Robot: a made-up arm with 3 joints. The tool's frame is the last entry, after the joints.
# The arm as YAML. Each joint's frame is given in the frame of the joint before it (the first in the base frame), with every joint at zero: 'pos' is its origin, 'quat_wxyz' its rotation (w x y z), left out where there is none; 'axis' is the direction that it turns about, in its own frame. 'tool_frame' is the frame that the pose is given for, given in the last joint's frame.
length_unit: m
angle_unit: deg
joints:
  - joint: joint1
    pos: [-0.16, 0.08, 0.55]
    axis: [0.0, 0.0, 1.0]
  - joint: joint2
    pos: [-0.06, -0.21, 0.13]
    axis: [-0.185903, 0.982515, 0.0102]
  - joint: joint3
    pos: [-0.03, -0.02, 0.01]
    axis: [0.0, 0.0, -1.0]
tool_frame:
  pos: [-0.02, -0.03, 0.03]
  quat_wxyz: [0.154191, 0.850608, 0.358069, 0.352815]
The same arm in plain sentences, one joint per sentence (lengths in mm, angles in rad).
The arm has three revolute joints in a row. What follows holds with every joint at zero, and every direction is one of the base frame's. The first joint sits 160.0 mm along -x and 80.0 mm along +y and 550.0 mm along +z from the base frame's origin and turns about +z. The second joint sits 60.0 mm along -x and 210.0 mm along -y and 130.0 mm along +z from the first joint and turns about the direction (-0.185903, 0.982515, 0.0102). The third joint sits 30.0 mm along -x and 20.0 mm along -y and 10.0 mm along +z from the second joint and turns about -z. The tool frame, which is the frame that the pose is given for, sits 20.0 mm along -x and 30.0 mm along -y and 30.0 mm along +z from the third joint; its axes are the base frame's turned by roll 2.5097, pitch -0.5119 and yaw 0.9675 rad (as in URDF: about the fixed x, then y, then z).
